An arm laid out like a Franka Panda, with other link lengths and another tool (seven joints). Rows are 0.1 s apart.
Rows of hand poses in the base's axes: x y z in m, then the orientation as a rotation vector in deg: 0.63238, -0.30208, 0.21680, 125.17, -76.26, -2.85; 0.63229, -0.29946, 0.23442, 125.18, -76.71, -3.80; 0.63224, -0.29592, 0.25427, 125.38, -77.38, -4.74; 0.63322, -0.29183, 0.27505, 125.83, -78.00, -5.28; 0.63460, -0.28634, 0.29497, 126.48, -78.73, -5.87; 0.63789, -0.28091, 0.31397, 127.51, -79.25, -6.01; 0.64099, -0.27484, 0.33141, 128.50, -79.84, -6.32; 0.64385, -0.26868, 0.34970, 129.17, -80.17, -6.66; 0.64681, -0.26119, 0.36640, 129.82, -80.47, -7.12; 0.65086, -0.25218, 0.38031, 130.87, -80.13, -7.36; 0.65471, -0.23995, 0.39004, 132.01, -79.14, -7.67
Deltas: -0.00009, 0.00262, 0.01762, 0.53, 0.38, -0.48; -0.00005, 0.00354, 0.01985, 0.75, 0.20, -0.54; 0.00098, 0.00409, 0.02078, 0.77, -0.11, -0.34; 0.00138, 0.00549, 0.01992, 0.98, -0.21, -0.35; 0.00329, 0.00543, 0.01900, 1.03, -0.54, 0.01; 0.00310, 0.00607, 0.01744, 1.09, -0.45, -0.08; 0.00286, 0.00616, 0.01829, 0.76, -0.20, -0.04; 0.00296, 0.00749, 0.01670, 0.79, -0.11, -0.04; 0.00405, 0.00901, 0.01391, 0.79, -0.15, 0.53; 0.00385, 0.01223, 0.00973, 0.67, 0.10, 0.94
